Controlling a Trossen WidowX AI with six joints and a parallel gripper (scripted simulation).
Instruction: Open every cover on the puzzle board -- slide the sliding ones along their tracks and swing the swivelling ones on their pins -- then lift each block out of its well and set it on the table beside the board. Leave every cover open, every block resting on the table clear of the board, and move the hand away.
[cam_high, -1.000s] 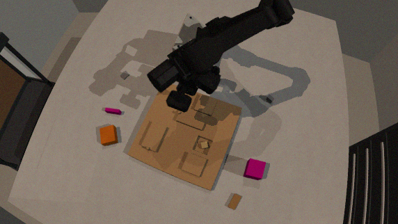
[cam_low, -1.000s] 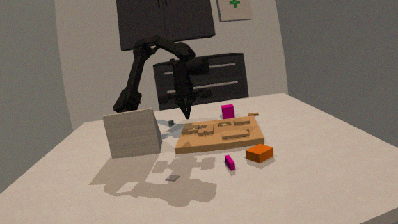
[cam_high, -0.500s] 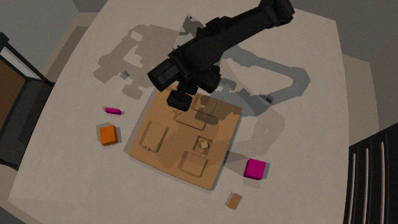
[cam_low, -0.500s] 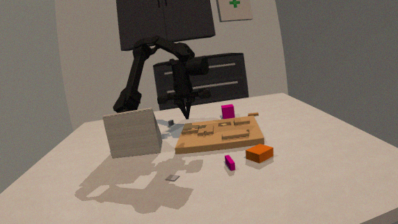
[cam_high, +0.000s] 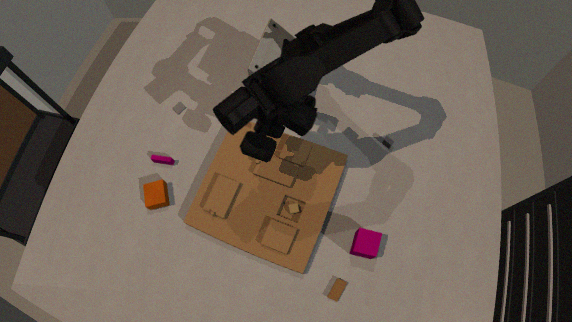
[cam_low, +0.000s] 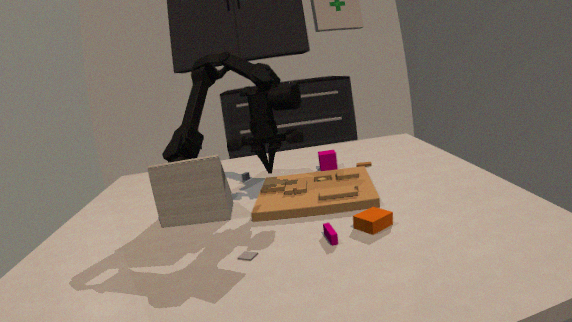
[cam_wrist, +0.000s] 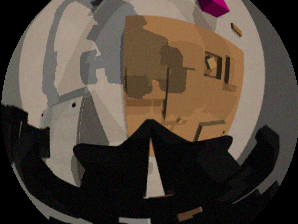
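Now: gripper tip 10 cm short of the tan puzzle board, 3 cm to the left of it and 6 cm above it. The rest, counted from my gripper tip: magenta bar: 6 cm ahead, 29 cm to the right, 7 cm below; grey block: 5 cm behind, 27 cm to the left, 7 cm below; magenta cube: 21 cm ahead, 22 cm to the left, 5 cm below.
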